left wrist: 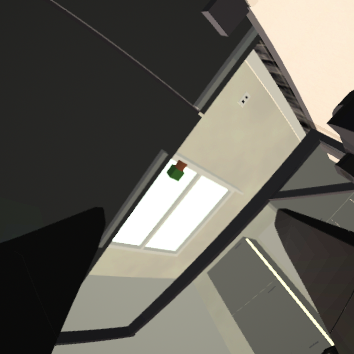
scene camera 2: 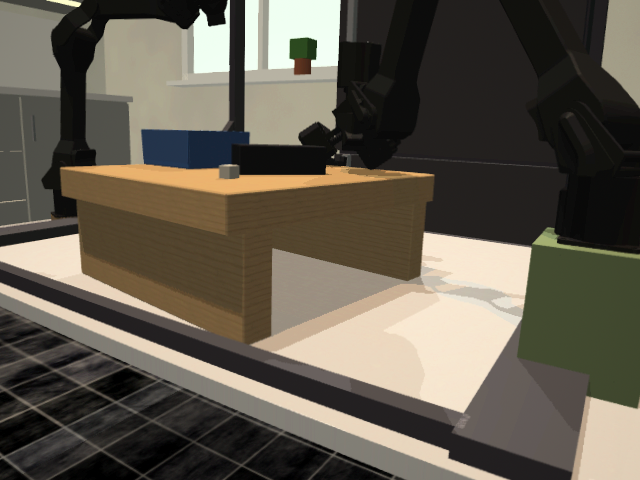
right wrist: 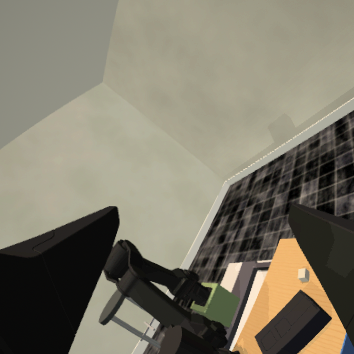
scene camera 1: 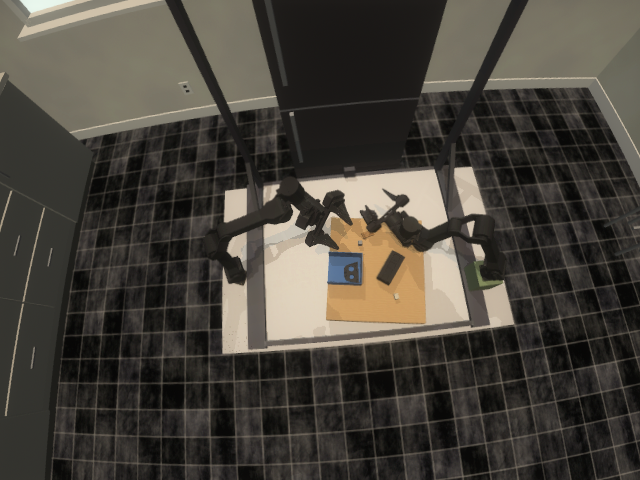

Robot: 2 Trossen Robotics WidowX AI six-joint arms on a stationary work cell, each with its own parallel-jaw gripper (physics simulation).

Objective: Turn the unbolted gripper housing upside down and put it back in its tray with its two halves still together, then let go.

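Frame: origin at the left arm's base, x down, y back, z left, level; centimetres.
Seen in the pictures: left gripper, between the fingertips: (left wrist: 191, 216) (scene camera 1: 373, 197); right gripper, between the fingertips: (right wrist: 203, 213) (scene camera 1: 344, 237); left arm's base, origin of its link: (scene camera 2: 598, 242) (right wrist: 203, 295) (scene camera 1: 488, 272); right arm's base, origin of its link: (scene camera 2: 68, 214) (scene camera 1: 237, 276).
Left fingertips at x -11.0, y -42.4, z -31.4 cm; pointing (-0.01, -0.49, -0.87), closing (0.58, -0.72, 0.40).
Observation:
Pixels of each thing's top centre, then the offset from my left fingertips to it. Level surfaces: height alone.
- dark housing, centre of its top: (scene camera 1: 351, 272) dx +5.9, dy -11.6, dz +26.6 cm
- blue tray, centre of its top: (scene camera 2: 195, 130) (scene camera 1: 344, 267) dx +2.6, dy -13.8, dz +25.4 cm
- long black block, centre of its top: (scene camera 2: 278, 145) (right wrist: 284, 324) (scene camera 1: 391, 266) dx +4.2, dy +3.1, dz +26.4 cm
- wooden table, height of its surface: dx +8.0 cm
- small light cube, centre of its top: (scene camera 2: 229, 165) (right wrist: 301, 272) (scene camera 1: 396, 296) dx +6.5, dy +3.8, dz +37.0 cm
- small cube, centre of its top: (scene camera 1: 360, 242) dx +5.6, dy -6.9, dz +15.5 cm
- green block, centre of its top: (scene camera 2: 598, 242) (right wrist: 203, 295) (scene camera 1: 488, 272) dx +11.0, dy +42.4, dz +31.4 cm
The dark housing (scene camera 1: 351, 271) lies in the right half of the blue tray (scene camera 1: 337, 254) (scene camera 2: 165, 148). Two openings show in its top. The join between its halves is too small to make out. My right gripper (scene camera 1: 343, 235) (right wrist: 203, 213) is open and empty, above the table's upper left part, just above the tray in scene camera 1. My left gripper (scene camera 1: 374, 199) (left wrist: 191, 216) is open and empty at the table's upper edge, up and to the right of the tray. The housing does not show in the wrist views.
A long black block (scene camera 1: 390, 267) (scene camera 2: 281, 159) (right wrist: 294, 325) lies right of the tray on the wooden table (scene camera 1: 372, 310) (scene camera 2: 155, 180). One small light cube (scene camera 1: 396, 296) (scene camera 2: 229, 171) (right wrist: 303, 275) lies below the block, and another small cube (scene camera 1: 360, 242) lies above the tray. A green block (scene camera 1: 483, 281) (scene camera 2: 573, 310) stands under the left arm's base.

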